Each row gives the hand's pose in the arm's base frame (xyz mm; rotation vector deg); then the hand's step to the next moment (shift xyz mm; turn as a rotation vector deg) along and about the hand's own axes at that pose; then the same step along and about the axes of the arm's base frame.
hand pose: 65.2 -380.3 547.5 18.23 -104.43 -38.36
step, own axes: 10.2 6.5 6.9 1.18 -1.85 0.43
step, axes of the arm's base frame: -9.3 1.9 10.2 -1.01 -1.98 -0.26
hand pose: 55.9 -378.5 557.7 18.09 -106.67 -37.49
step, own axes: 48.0 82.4 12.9 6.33 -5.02 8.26
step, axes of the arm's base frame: -22.7 46.4 81.2 -10.46 -4.91 -0.16
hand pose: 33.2 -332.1 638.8 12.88 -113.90 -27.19
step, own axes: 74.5 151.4 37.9 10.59 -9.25 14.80
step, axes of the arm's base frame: -59.8 118.9 110.4 -18.41 -8.76 -1.00
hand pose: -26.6 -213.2 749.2 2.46 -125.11 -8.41
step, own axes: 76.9 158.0 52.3 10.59 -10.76 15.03
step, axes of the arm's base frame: -83.4 154.9 51.6 -18.64 -10.24 -1.32
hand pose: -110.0 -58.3 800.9 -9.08 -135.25 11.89
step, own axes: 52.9 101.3 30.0 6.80 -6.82 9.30
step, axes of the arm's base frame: -53.3 105.3 -5.1 -11.72 -6.45 -0.62
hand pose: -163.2 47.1 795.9 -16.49 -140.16 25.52
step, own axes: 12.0 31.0 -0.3 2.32 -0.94 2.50
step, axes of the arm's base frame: -6.2 32.3 -5.1 -3.45 -0.76 -0.24
